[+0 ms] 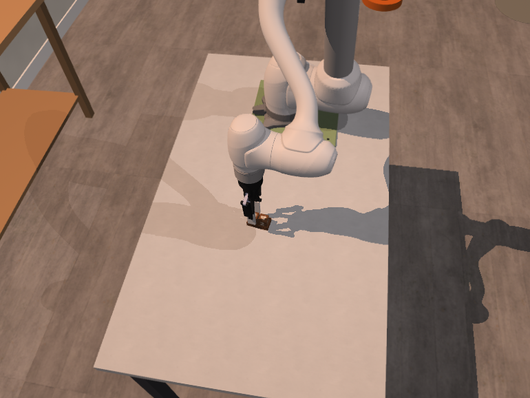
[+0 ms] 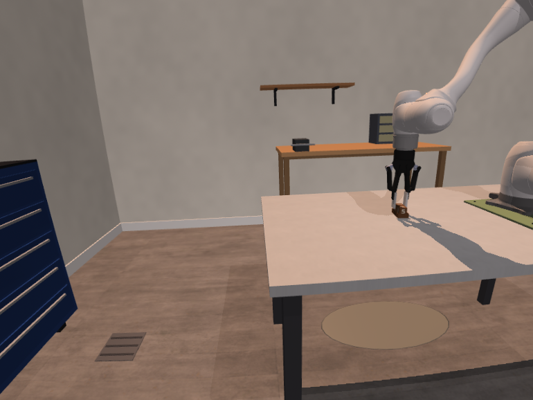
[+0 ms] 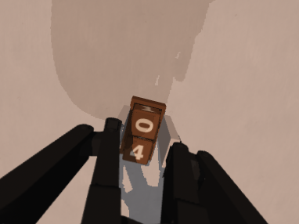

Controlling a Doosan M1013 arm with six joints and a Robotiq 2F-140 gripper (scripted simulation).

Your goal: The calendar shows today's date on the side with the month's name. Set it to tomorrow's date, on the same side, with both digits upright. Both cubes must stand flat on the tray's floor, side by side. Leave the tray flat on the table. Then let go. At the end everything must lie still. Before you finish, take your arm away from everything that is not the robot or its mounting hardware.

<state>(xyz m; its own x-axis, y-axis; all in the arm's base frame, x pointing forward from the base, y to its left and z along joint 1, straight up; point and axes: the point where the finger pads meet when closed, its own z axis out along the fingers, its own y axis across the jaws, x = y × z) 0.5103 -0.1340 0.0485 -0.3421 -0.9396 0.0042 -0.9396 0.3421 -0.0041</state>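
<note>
Right now my hand is 3 cm above the brown digit cube. From my hand the other things lie so: tray 2 cm to the left, 5 cm below.
</note>
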